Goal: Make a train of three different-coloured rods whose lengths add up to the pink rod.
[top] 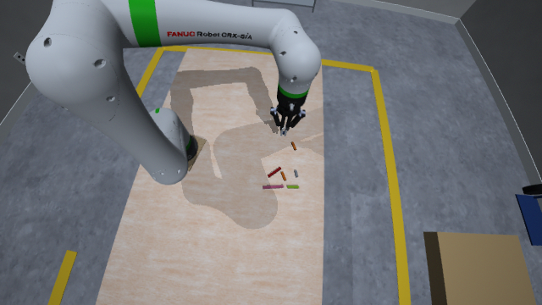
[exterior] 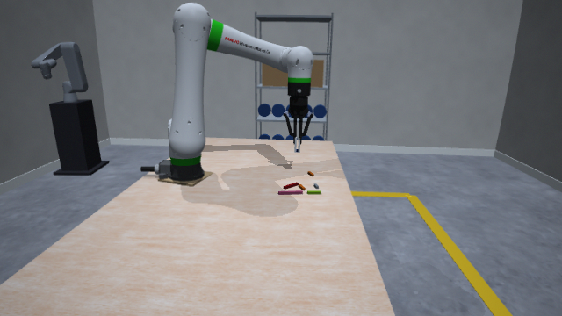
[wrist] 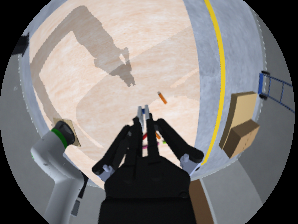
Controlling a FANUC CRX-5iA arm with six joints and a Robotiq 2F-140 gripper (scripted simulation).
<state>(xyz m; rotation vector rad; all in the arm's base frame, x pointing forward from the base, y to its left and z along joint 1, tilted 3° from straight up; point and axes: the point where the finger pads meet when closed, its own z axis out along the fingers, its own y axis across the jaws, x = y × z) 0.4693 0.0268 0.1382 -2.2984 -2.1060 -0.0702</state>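
Now: hand 15 cm to the left of the red rod, 13 cm above it and 4 cm past it. Also, from my hand: pink rod 22 cm to the right, 13 cm below, 4 cm behind; then grey rod 16 cm to the right, 13 cm below, 6 cm ahead; then blue rod 3 cm below.
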